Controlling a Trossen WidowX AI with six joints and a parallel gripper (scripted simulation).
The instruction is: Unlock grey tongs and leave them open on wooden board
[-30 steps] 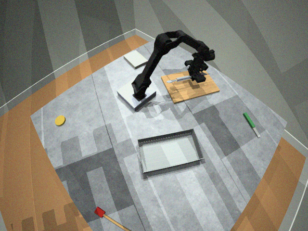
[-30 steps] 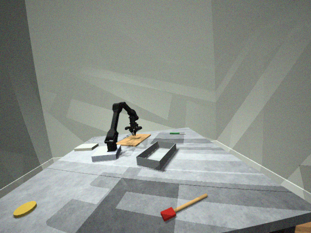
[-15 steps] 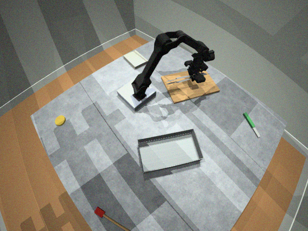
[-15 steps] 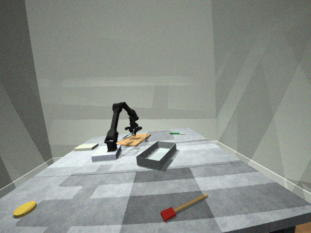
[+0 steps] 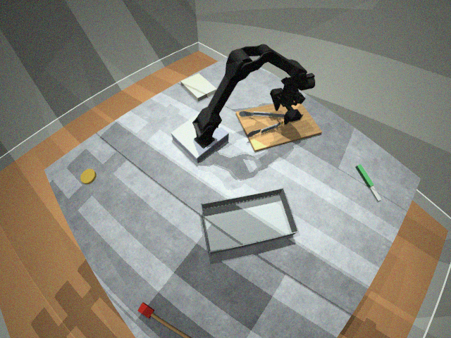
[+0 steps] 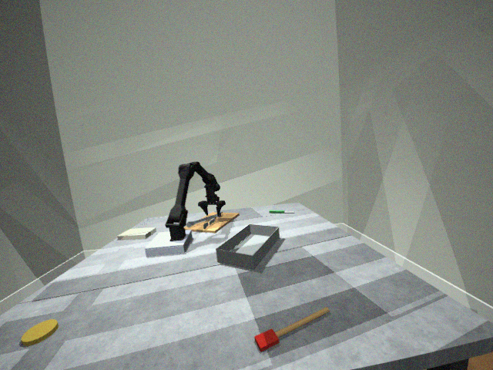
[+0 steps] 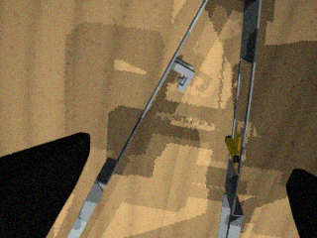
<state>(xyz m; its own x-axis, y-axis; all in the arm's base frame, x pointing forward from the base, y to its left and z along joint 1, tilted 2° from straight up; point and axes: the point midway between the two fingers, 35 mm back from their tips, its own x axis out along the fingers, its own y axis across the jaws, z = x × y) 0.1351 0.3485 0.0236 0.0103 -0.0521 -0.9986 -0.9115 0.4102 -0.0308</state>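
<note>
My gripper tip is 4 cm above the wooden board. Also, from my gripper tip: yellow disc 36 cm behind, 83 cm to the right, 4 cm below; cream block 46 cm behind, 12 cm to the right, 3 cm below; grey roasting tin 23 cm ahead, 45 cm to the right, 2 cm below.
</note>
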